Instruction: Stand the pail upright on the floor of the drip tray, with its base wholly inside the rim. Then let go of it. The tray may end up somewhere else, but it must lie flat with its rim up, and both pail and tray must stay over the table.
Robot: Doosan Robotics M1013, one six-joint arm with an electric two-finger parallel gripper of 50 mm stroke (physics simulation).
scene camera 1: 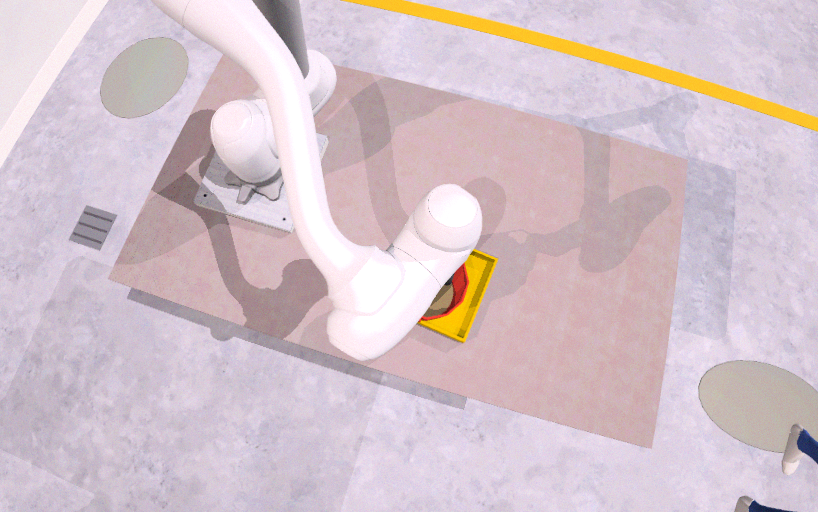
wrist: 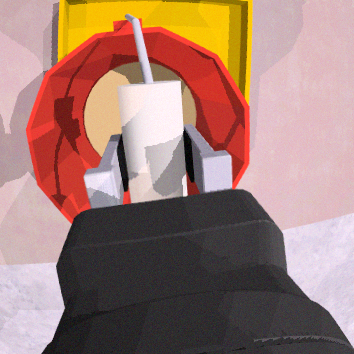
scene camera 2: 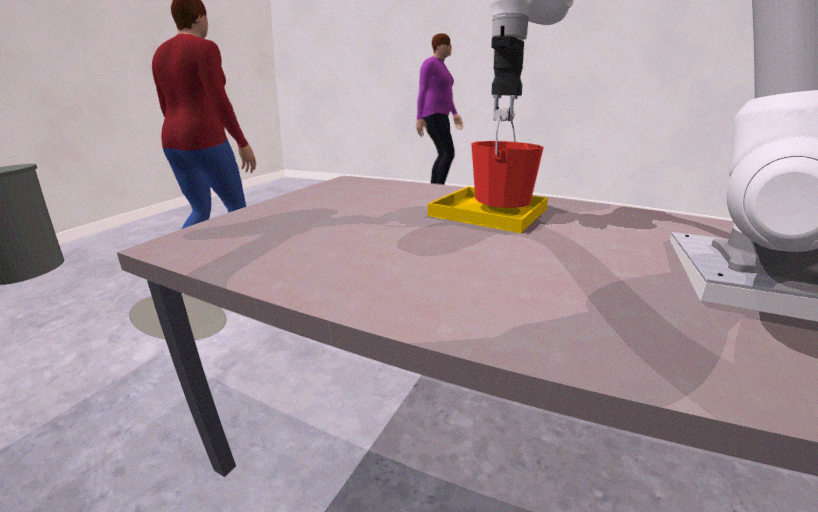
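Pixels of known places: gripper, between the fingertips: point(wrist: 153, 146) point(scene camera 2: 503, 120); arm's base, origin of its link: point(scene camera 1: 262, 166) point(scene camera 2: 768, 263).
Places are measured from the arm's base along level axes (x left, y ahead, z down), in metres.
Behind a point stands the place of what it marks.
The red pail point(scene camera 1: 461, 283) @[x -0.161, y 0.674, z -0.094 m] point(scene camera 2: 505, 175) @[x -0.109, y 0.573, z -0.078 m] point(wrist: 215, 95) @[x -0.162, y 0.674, z -0.090 m] hangs about upright low over the yellow drip tray point(scene camera 1: 482, 263) @[x -0.052, y 0.717, z 0.031 m] point(scene camera 2: 473, 219) @[x -0.026, y 0.623, z 0.023 m] point(wrist: 205, 15) @[x -0.058, y 0.694, z 0.031 m]. Its base shows below rim height in scene camera 2, with a dark shadow close under it; whether it touches the tray floor I cannot tell. The tray lies flat, rim up. My gripper point(scene camera 2: 504, 113) @[x -0.179, y 0.608, z -0.208 m] point(wrist: 153, 146) @[x -0.179, y 0.608, z -0.208 m] is shut on the white grip point(wrist: 152, 112) @[x -0.154, y 0.608, z -0.239 m] of the pail's wire handle, which stands up above the pail. In scene camera 1 the arm hides the gripper and the left part of pail and tray.
The table point(scene camera 1: 573, 338) @[x -0.169, y 1.024, z 0.035 m] point(scene camera 2: 362, 301) @[x 0.419, y 0.638, z 0.035 m] has its long edge a short way below the tray in scene camera 1. The robot's base plate point(scene camera 1: 265, 215) @[x -0.139, y 0.075, z 0.010 m] point(scene camera 2: 694, 265) @[x 0.082, y 0.150, z 0.004 m] is on the table. Two people point(scene camera 2: 193, 90) point(scene camera 2: 435, 84) stand beyond the table in scene camera 2.
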